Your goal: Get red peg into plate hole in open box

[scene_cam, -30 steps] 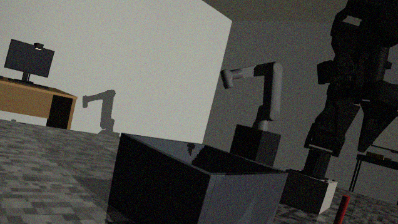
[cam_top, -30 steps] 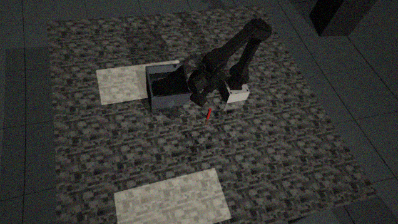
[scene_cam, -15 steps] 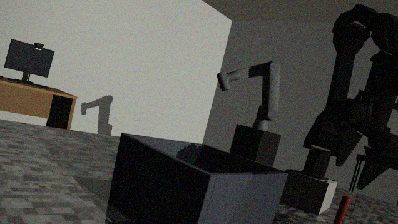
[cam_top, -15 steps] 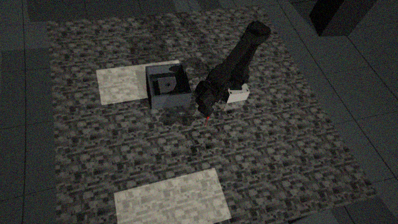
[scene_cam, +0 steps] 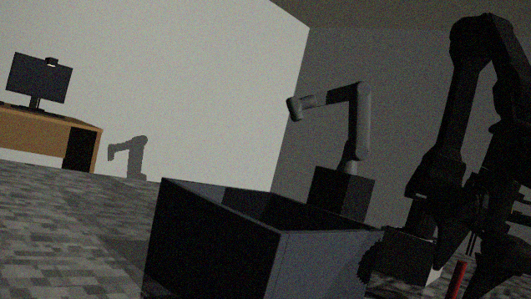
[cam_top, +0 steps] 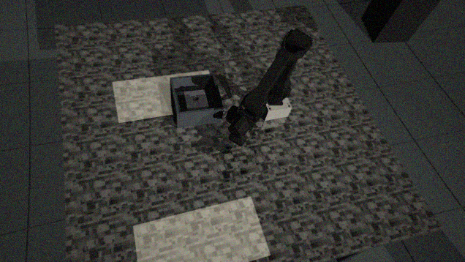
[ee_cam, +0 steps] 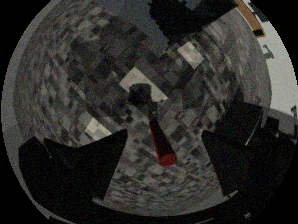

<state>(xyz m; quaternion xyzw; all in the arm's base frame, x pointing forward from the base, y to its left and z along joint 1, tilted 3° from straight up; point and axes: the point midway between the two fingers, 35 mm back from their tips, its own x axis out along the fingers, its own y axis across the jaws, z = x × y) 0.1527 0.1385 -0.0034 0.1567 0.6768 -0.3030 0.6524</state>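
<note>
My gripper tip is now 10 mm to the right of the red peg. From my gripper tip the other things lie so: plate 180 mm ahead, 160 mm to the right; then grey box 180 mm ahead, 160 mm to the right, 20 mm below.
</note>
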